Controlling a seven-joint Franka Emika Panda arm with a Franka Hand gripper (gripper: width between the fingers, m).
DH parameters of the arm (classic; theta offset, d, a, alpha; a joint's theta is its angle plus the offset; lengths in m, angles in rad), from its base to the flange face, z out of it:
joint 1: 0 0.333 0 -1.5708
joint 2: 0 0 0 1.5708
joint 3: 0 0.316 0.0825 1.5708
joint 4: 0 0 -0.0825 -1.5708
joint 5: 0 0.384 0 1.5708
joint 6: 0 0 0.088 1.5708
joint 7: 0 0.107 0 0
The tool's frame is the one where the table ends.
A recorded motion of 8 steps. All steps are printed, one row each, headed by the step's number.
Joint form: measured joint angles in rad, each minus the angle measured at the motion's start. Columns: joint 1, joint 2, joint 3, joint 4, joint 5, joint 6, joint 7.
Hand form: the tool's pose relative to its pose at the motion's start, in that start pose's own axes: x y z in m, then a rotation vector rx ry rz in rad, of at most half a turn. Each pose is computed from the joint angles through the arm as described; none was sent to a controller.
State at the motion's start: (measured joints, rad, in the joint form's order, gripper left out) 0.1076 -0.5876 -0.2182 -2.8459 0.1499 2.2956 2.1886
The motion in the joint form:
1: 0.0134 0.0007 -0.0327 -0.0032 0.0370 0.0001 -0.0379
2: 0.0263 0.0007 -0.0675 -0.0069 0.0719 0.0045 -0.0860
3: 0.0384 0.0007 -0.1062 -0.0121 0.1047 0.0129 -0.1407
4: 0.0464 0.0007 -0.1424 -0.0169 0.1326 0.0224 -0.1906
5: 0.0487 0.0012 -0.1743 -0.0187 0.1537 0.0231 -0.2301
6: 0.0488 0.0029 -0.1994 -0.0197 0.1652 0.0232 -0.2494
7: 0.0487 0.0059 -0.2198 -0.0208 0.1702 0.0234 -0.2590
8: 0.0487 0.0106 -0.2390 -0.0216 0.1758 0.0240 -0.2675
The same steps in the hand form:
1: 0.0039 -0.0023 0.0015 -0.0296 -0.0335 0.0020
2: 0.0084 -0.0054 0.0027 -0.0534 -0.0704 -0.0051
3: 0.0141 -0.0094 0.0042 -0.0726 -0.1097 -0.0152
4: 0.0204 -0.0139 0.0054 -0.0853 -0.1465 -0.0214
5: 0.0271 -0.0184 0.0060 -0.0979 -0.1753 -0.0208
6: 0.0330 -0.0224 0.0068 -0.1068 -0.1939 -0.0100
7: 0.0381 -0.0255 0.0080 -0.1137 -0.2045 0.0026
8: 0.0430 -0.0286 0.0097 -0.1209 -0.2139 0.0162

